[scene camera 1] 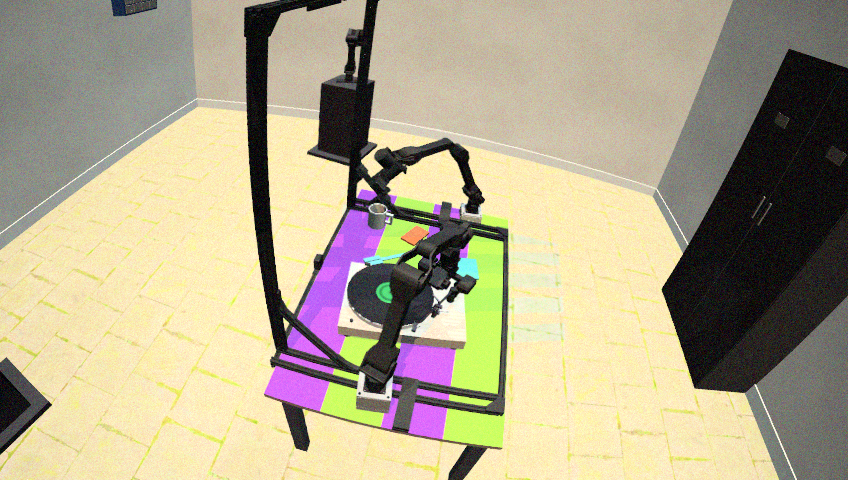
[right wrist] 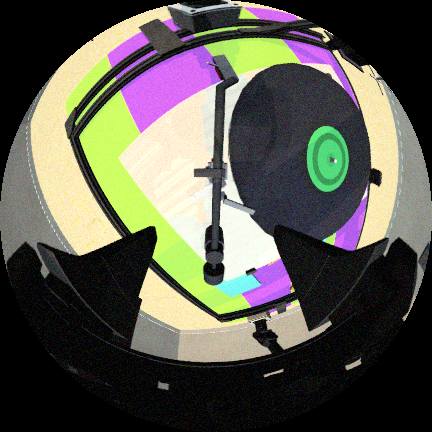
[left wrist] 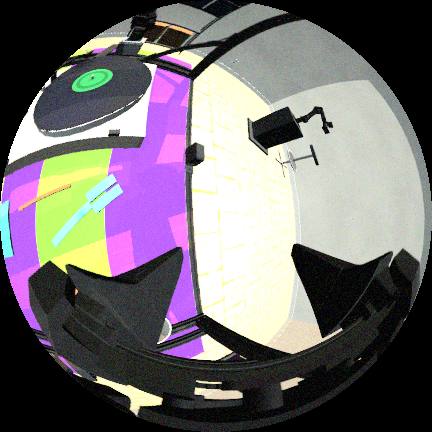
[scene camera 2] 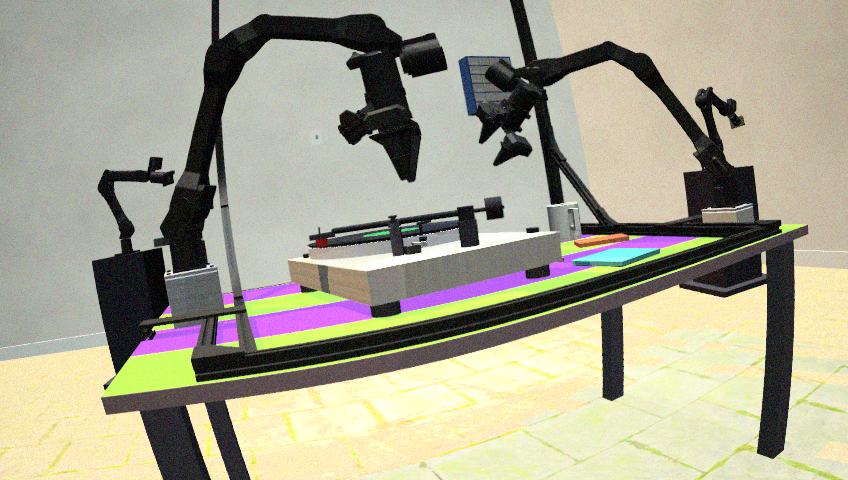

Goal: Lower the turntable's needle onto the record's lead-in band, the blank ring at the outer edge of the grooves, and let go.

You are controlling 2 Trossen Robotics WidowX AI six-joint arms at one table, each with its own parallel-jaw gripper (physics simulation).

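Where they show: left gripper, between the fingertips: (scene camera 1: 356, 197) (left wrist: 239, 252) (scene camera 2: 487, 154); right gripper, between the fingertips: (scene camera 1: 444, 290) (right wrist: 215, 232) (scene camera 2: 408, 181); left arm's base, origin of its link: (scene camera 1: 471, 209) (right wrist: 259, 320) (scene camera 2: 727, 206); right arm's base, origin of its link: (scene camera 1: 375, 384) (scene camera 2: 189, 269).
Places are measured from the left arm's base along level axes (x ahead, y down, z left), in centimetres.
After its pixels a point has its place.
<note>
The turntable (scene camera 1: 437, 333) @[x 78.4, y -1.7, z -16.2 cm] (scene camera 2: 464, 270) @[x 66.8, y 0.9, z -6.5 cm] (right wrist: 170, 160) @[x 74.6, y -1.6, z -12.9 cm] stands on the striped table with a black, green-labelled record (scene camera 1: 363, 291) @[x 66.1, y -4.4, z -42.3 cm] (left wrist: 57, 107) (right wrist: 280, 145) @[x 69.7, y -4.4, z -25.5 cm] on its platter. The tonearm (scene camera 2: 428, 215) @[x 66.8, y -6.8, z -14.5 cm] (right wrist: 218, 130) @[x 74.1, y -7.0, z -19.7 cm] lies along its support post, outside the record's edge. Its headshell (right wrist: 226, 74) @[x 79.2, y -6.4, z -23.8 cm] is beside the record with a red part, which shows low in scene camera 2; the needle tip is too small to tell. My right gripper (scene camera 2: 409, 177) @[x 68.5, y -12.2, z -15.8 cm] (right wrist: 215, 232) @[x 68.5, y -12.2, z -15.8 cm] is open and empty, pointing down above the tonearm. My left gripper (scene camera 2: 489, 152) @[x 30.0, y -17.7, z -50.8 cm] (left wrist: 239, 252) @[x 30.0, y -17.7, z -50.8 cm] is open and empty, raised away from the turntable.
A grey mug (scene camera 1: 376, 217) @[x 19.3, y -1.9, z -43.0 cm] (scene camera 2: 559, 221) @[x 18.7, y 0.0, z -40.9 cm], an orange block (scene camera 1: 414, 235) @[x 20.6, y 3.9, z -25.7 cm] (scene camera 2: 601, 240) @[x 22.6, y 3.9, z -22.9 cm], a cyan slab (scene camera 1: 468, 267) @[x 36.9, y 3.9, z -2.7 cm] (scene camera 2: 615, 256) @[x 39.4, y 3.9, z -3.1 cm] (right wrist: 239, 285) @[x 36.3, y 3.9, z -5.1 cm] and a long cyan piece (scene camera 1: 383, 259) @[x 38.5, y 4.2, z -37.4 cm] (left wrist: 72, 225) @[x 35.0, y 4.4, z -33.7 cm] lie beyond the turntable. Black frame rails (scene camera 1: 504, 309) @[x 59.6, y 3.0, z 10.2 cm] edge the table.
</note>
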